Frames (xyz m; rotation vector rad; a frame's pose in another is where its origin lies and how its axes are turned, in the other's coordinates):
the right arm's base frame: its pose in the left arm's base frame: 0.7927 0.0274 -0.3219 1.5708 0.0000 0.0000
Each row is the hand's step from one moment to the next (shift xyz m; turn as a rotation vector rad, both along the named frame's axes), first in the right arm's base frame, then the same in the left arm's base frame.
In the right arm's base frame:
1: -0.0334 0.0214 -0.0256 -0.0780 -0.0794 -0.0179
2: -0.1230 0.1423 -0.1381 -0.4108 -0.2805 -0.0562
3: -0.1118 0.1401 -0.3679 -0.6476 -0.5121 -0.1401
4: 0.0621 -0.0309 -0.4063 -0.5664 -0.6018 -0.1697
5: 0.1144 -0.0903 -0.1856 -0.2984 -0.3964 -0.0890
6: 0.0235 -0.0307 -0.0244 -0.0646 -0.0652 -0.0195
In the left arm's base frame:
1: -0.0334 0.0256 0.0214 -0.0780 0.0179 -0.0794
2: -0.1230 0.1381 0.1423 -0.4108 0.0562 -0.2805
3: -0.1118 0.3679 0.1401 -0.6476 0.1401 -0.5121
4: 0.0621 0.4063 -0.0309 -0.5664 0.1697 -0.6018
5: 0.1144 0.1856 -0.0903 -0.2984 0.0890 -0.3964
6: 0.0235 0.0244 -0.0307 -0.0646 0.0195 -0.0652

